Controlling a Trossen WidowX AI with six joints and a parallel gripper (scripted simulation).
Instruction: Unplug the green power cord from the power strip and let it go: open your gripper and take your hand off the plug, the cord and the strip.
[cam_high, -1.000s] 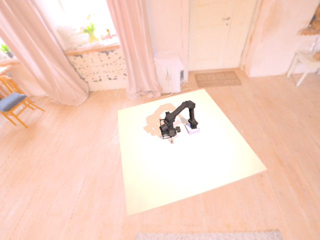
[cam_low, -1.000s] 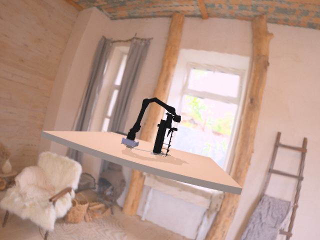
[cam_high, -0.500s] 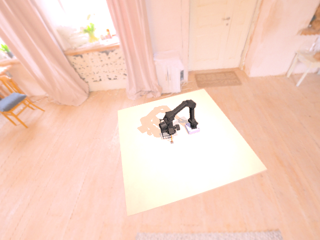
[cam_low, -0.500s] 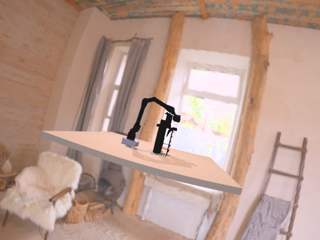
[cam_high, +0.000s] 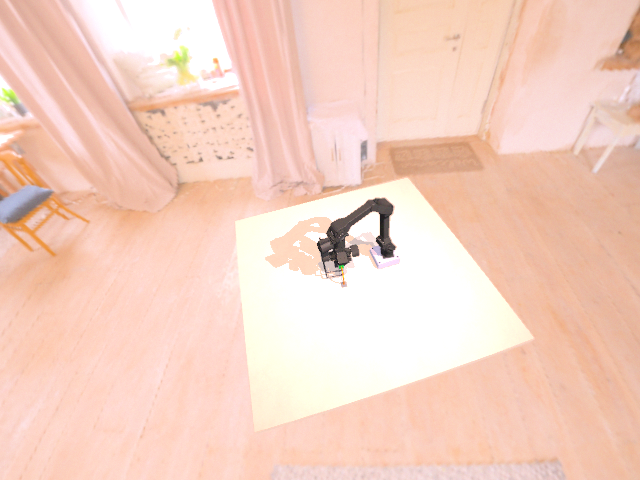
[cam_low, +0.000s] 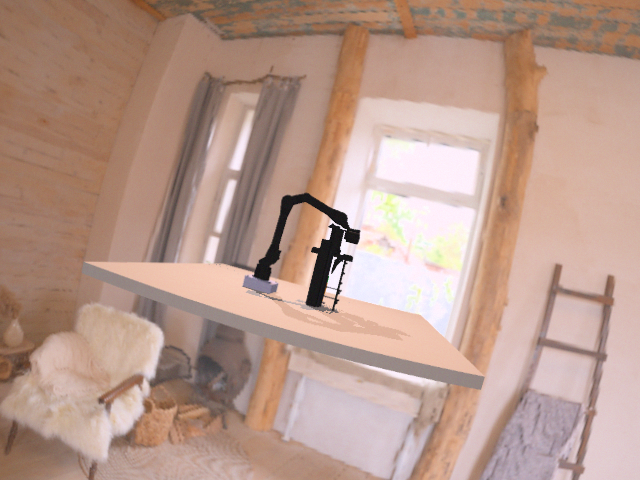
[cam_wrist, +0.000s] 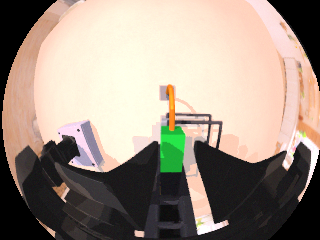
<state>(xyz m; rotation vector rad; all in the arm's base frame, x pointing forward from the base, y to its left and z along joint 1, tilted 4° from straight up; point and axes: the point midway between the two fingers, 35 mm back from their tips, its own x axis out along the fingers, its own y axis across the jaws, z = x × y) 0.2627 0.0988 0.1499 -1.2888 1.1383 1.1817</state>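
The green plug lies 40 mm to the right of my gripper tip and 10 mm below it.
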